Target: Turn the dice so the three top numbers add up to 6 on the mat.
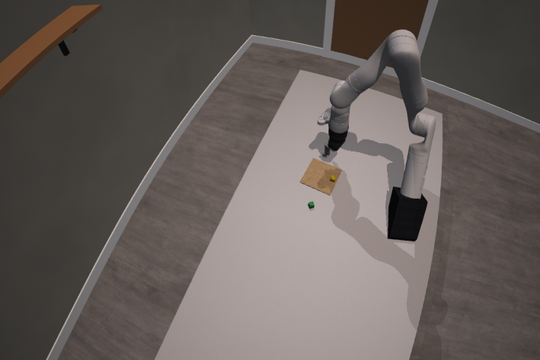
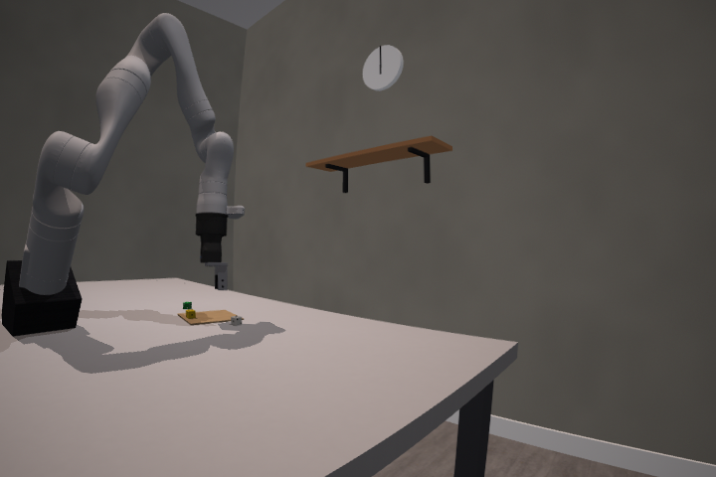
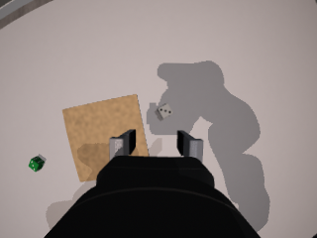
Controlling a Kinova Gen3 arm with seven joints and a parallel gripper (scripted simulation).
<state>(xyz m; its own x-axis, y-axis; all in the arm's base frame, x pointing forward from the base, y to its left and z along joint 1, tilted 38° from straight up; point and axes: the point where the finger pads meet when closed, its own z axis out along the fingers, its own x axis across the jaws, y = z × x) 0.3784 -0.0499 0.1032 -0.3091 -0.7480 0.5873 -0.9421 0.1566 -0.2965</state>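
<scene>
The white die lies 9 cm below my hand, 3 cm to the right of it and 3 cm ahead of it. The rest, counted from my hand: green die 24 cm to the left, 9 cm below; then yellow die 9 cm to the left, 9 cm below, 5 cm behind; then tan mat 10 cm below, 9 cm to the left.
</scene>
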